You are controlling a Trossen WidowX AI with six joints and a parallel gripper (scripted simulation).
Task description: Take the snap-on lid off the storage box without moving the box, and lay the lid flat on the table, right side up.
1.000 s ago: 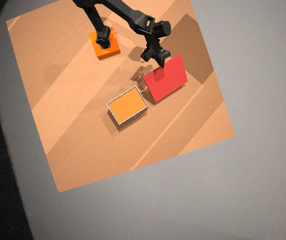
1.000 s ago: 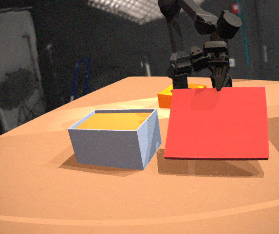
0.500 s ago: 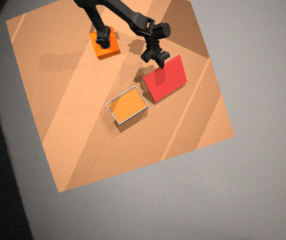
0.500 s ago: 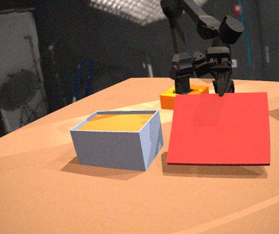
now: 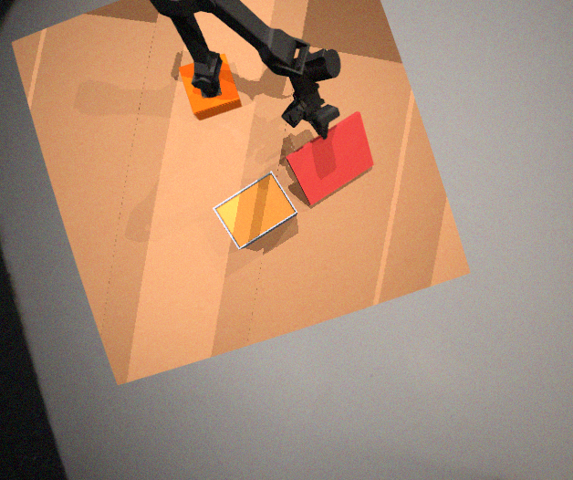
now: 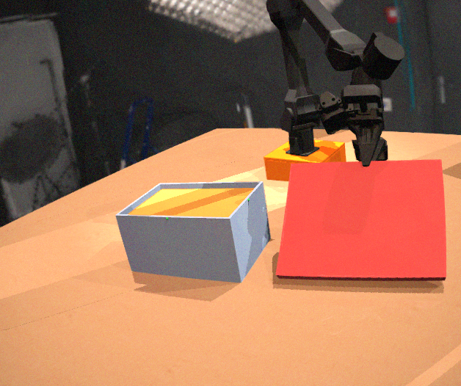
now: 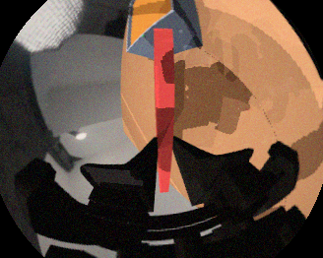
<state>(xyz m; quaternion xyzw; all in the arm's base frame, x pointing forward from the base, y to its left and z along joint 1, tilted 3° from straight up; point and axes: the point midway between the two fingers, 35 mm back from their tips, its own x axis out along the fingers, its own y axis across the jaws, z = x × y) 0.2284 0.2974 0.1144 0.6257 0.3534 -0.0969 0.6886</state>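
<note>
My gripper tip is now 60 mm short of the red lid, 30 mm to the right of it and 50 mm above it. Round my gripper tip: storage box (170 mm ahead, 240 mm to the right, 70 mm below).
</note>
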